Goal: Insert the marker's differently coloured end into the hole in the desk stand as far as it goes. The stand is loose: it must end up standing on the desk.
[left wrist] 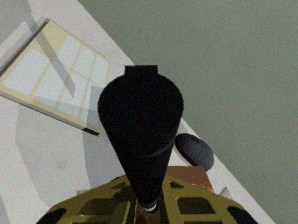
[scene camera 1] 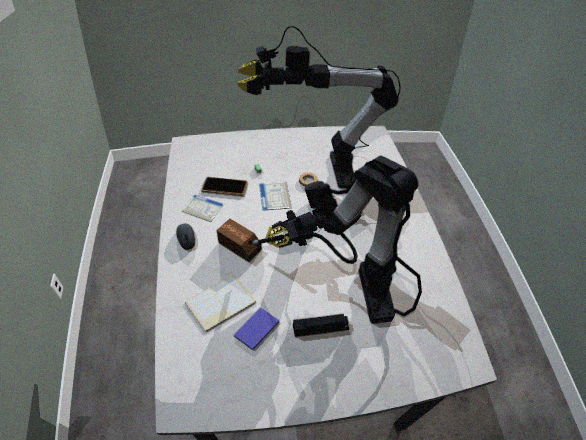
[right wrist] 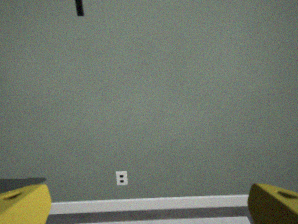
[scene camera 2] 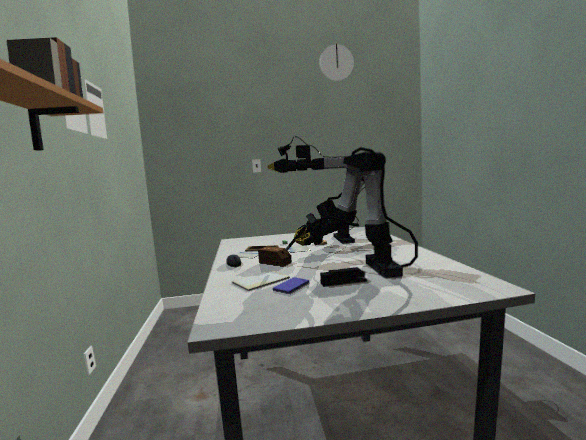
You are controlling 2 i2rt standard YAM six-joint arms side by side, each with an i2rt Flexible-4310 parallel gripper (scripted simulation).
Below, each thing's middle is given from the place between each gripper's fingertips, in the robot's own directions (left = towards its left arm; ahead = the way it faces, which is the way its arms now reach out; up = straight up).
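Counted from my left hand (scene camera 1: 266,240), the brown desk stand (scene camera 1: 235,237) is 8 cm below, 9 cm ahead and 7 cm to the right. The black marker (left wrist: 141,110) is 1 cm ahead of my left hand. I see that the dark mouse (left wrist: 198,153) is 10 cm below that same left hand, 26 cm ahead of it and 10 cm to the right, whereas the long black block (scene camera 1: 332,323) is 9 cm below my left hand, 23 cm to the left of it and 13 cm behind.
My right hand (scene camera 1: 237,77) is 38 cm above the brown desk stand, 35 cm to the right of it and 2 cm short of it. From my right hand, the black marker is 30 cm below, 42 cm to the left and 7 cm behind. The dark mouse is 39 cm below my right hand, 19 cm ahead of it and 31 cm to the left, and the long black block is 39 cm below my right hand too, 65 cm to the left of it and 20 cm behind.
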